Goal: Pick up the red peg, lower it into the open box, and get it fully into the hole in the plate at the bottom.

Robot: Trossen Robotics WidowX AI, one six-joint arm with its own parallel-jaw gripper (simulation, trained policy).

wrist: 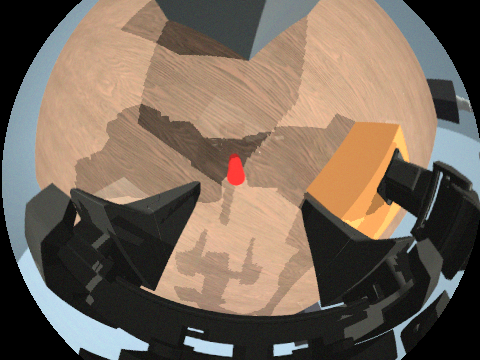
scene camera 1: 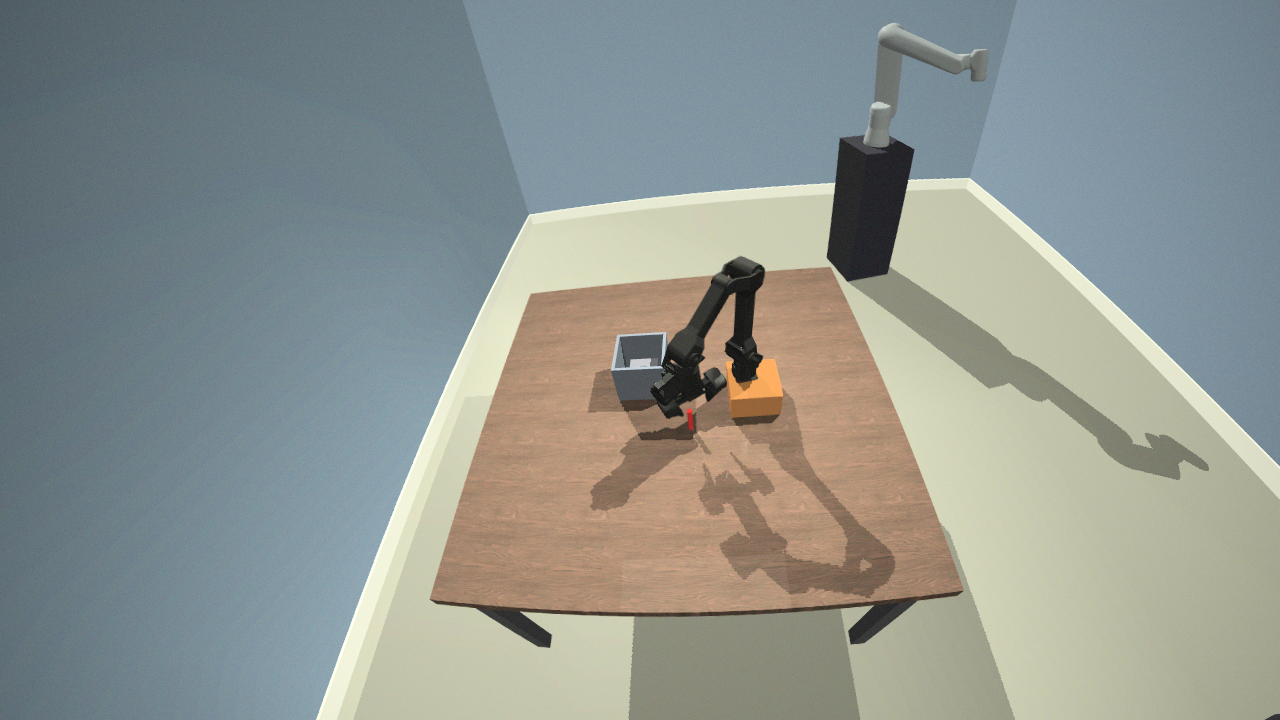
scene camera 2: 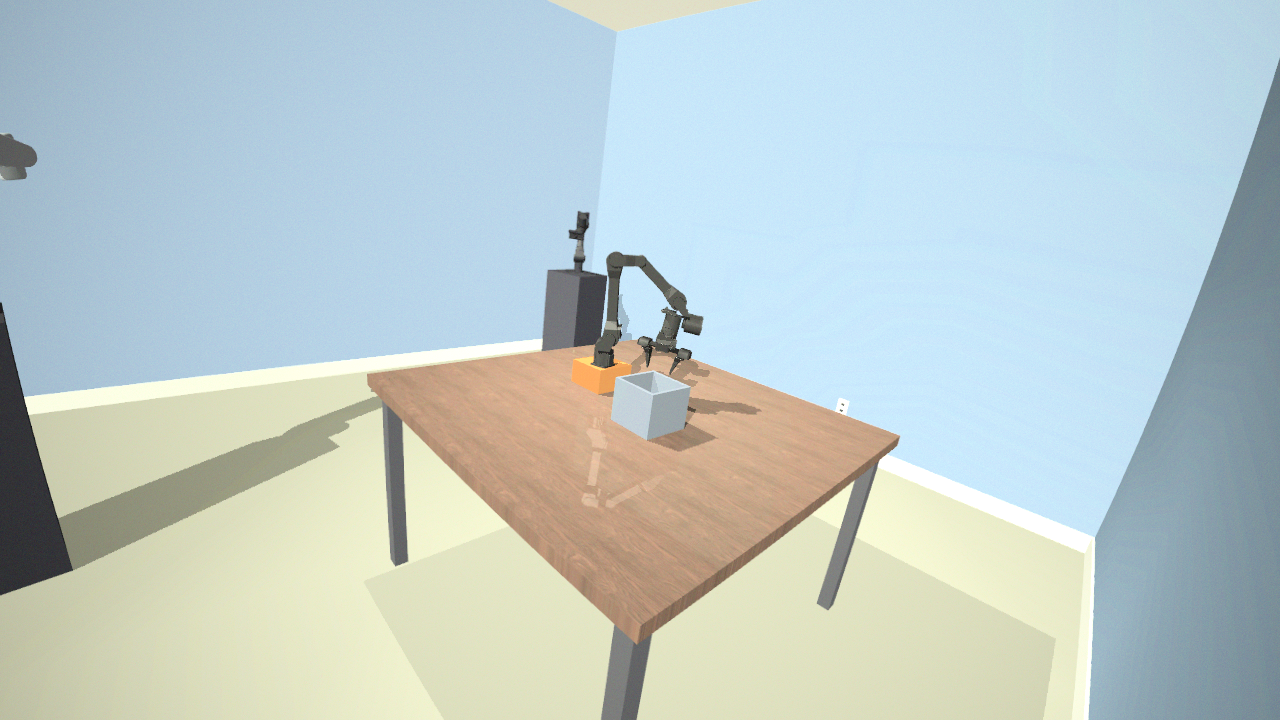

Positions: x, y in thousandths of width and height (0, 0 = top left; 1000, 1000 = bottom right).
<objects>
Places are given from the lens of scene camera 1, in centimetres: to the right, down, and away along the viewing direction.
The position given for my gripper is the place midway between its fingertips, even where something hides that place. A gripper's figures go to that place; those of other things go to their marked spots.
my gripper (scene camera 1: 543, 567): 15, 13, 124
grey box (scene camera 1: 494, 533): -2, 7, 136
</objects>
